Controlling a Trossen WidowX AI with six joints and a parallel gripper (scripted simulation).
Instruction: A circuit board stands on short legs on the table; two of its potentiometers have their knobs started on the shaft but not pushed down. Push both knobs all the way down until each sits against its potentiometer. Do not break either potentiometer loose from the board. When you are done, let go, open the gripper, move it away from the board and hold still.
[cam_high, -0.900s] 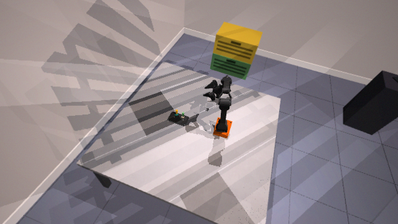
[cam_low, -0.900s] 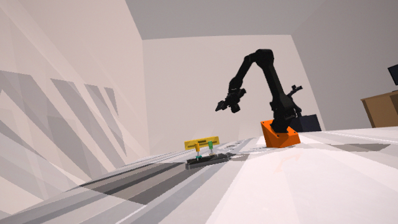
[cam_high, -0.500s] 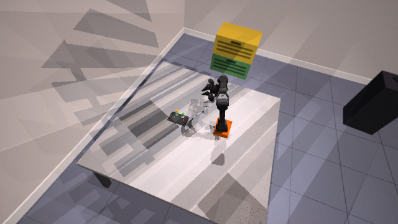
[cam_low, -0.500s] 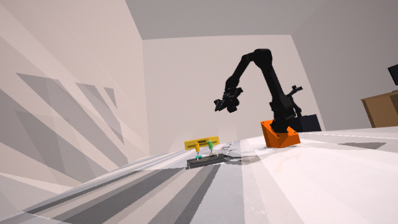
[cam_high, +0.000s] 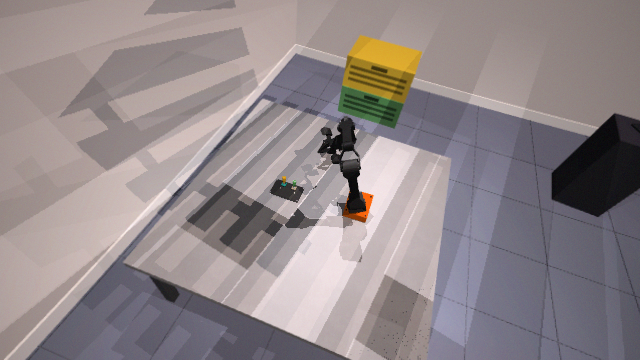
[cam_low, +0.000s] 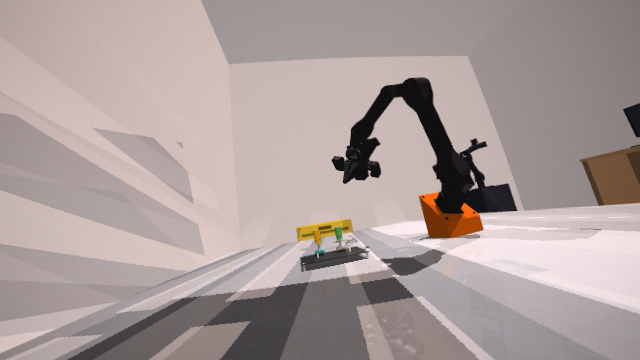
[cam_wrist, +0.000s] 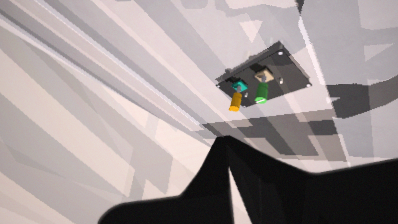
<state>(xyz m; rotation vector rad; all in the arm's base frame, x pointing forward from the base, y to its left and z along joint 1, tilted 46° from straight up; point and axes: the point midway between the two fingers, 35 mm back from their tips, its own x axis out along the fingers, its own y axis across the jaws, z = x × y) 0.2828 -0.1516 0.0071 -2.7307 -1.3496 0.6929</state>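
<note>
Right now my gripper tip is 6 cm short of the green knob, 12 cm to the right of it and 15 cm above it. The rest, counted from my gripper tip: orange knob 12 cm ahead, 13 cm to the left, 15 cm below.
</note>
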